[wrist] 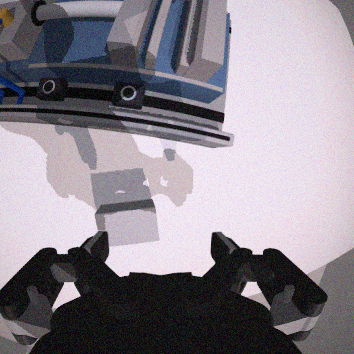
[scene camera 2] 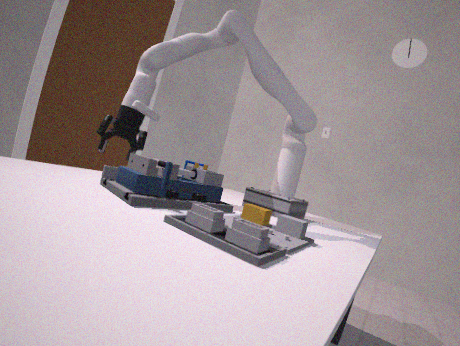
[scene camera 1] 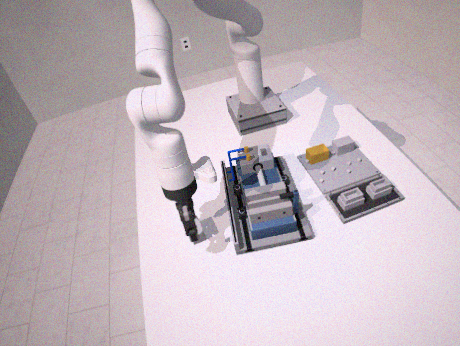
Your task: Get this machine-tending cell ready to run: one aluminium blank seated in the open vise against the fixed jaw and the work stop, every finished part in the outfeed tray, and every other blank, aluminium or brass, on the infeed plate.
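Frame: origin at the arm's base, x ahead, y left, z up, level; metres.
Where they show: gripper, fingertip midpoint: (wrist: 159, 243) (scene camera 2: 115, 156) (scene camera 1: 192, 226); arm's base at its link origin: (scene camera 2: 281, 195) (scene camera 1: 251, 97).
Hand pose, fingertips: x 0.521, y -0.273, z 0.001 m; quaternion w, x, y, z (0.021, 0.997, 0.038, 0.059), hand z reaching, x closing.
Observation:
Things, the pixels of their top centre, and the offset from my fingertips. "*": a spot on its surface instead.
- grey aluminium blank at its top centre: (wrist: 126, 227) (scene camera 1: 193, 225) 0.001 m right, 0.028 m back, 0.034 m down
- vise at its top centre: (scene camera 1: 259, 176) (scene camera 2: 177, 162) 0.190 m left, 0.080 m back, 0.030 m up
- brass blank at its top centre: (scene camera 2: 258, 207) (scene camera 1: 317, 149) 0.393 m left, 0.189 m back, 0.025 m down
- grey blank at its top centre: (scene camera 2: 293, 218) (scene camera 1: 343, 141) 0.483 m left, 0.198 m back, 0.025 m down
- infeed plate at its top centre: (scene camera 2: 262, 228) (scene camera 1: 337, 163) 0.442 m left, 0.145 m back, 0.061 m down
- outfeed tray at a spot on its surface: (scene camera 2: 212, 241) (scene camera 1: 380, 208) * 0.477 m left, 0.047 m ahead, 0.063 m down
- blue post at a spot on its surface: (scene camera 2: 167, 179) (scene camera 1: 298, 200) * 0.267 m left, 0.006 m back, 0.008 m down
My gripper (scene camera 1: 194, 237) (scene camera 2: 119, 149) (wrist: 159, 243) is open and empty, above the table beside the vise. A grey aluminium blank (wrist: 131, 227) lies on the table between the vise and my gripper, nearer the left finger in the wrist view. The vise (scene camera 1: 272, 228) (scene camera 2: 142, 183) (wrist: 90, 42) has a blue body and grey jaws; no blank clearly shows between them. A brass blank (scene camera 1: 317, 153) (scene camera 2: 256, 214) and a grey blank (scene camera 1: 345, 145) (scene camera 2: 291, 226) sit on the infeed plate (scene camera 1: 345, 180). Two stepped finished parts (scene camera 1: 351, 199) (scene camera 1: 379, 188) (scene camera 2: 205, 217) (scene camera 2: 247, 236) sit in the outfeed tray (scene camera 1: 373, 210) (scene camera 2: 212, 241).
Blue tubes (scene camera 1: 231, 162) with orange ends stand at the vise's rear left. A blue post (scene camera 1: 295, 200) (scene camera 2: 167, 179) with a dark rod stands on its right side. The robot's base (scene camera 1: 257, 112) (scene camera 2: 275, 201) is behind the vise. The table's left edge runs near my arm.

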